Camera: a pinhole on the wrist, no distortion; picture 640 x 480 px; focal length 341.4 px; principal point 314.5 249.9 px. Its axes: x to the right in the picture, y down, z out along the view. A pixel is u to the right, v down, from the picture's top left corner.
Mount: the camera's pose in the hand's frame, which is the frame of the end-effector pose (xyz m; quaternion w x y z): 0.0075 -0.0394 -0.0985 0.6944 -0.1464 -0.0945 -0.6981
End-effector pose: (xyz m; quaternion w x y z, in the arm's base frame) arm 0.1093 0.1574 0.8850 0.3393 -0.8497 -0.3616 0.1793
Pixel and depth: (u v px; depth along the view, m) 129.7 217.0 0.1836
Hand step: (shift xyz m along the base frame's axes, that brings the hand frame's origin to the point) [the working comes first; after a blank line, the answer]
In the camera's frame: -0.0994 -0.0177 0.1836

0.0359 -0.0384 -0.1117
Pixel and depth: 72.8 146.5 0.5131
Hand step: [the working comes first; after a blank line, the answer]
In the camera's frame: -0.3633 -0.1554 0.5131

0.0095 -0.2038 -0.5229
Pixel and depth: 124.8 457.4 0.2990
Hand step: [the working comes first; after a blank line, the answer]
In the camera's frame: -0.1661 0.1817 0.2990

0.1842 0.0961 -0.2438
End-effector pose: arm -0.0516 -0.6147 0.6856 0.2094 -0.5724 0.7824 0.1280
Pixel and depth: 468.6 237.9 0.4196
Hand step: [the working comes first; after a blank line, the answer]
In the camera's frame: 0.1894 -0.0147 0.4196

0.1318 0.1136 -0.3256
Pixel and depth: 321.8 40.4 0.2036
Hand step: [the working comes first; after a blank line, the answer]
In the camera's frame: 0.0044 -0.1249 0.2036

0.0193 0.1398 -0.0433
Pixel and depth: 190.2 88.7 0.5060
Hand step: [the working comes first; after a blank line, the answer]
In the camera's frame: -0.1842 -0.2389 0.5060

-0.1821 0.4065 -0.2116
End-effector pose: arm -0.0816 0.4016 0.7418 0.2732 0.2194 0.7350 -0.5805
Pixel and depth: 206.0 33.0 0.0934
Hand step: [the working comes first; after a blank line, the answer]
In the camera's frame: -0.0297 -0.0593 0.0934

0.0450 0.0206 0.0171
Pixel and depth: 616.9 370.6 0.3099
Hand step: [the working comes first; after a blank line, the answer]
In the camera's frame: 0.2745 0.1096 0.3099

-0.1914 -0.3138 0.0020
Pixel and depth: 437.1 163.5 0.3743
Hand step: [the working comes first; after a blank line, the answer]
In the camera's frame: 0.1344 -0.0947 0.3743

0.0642 -0.3060 0.0130
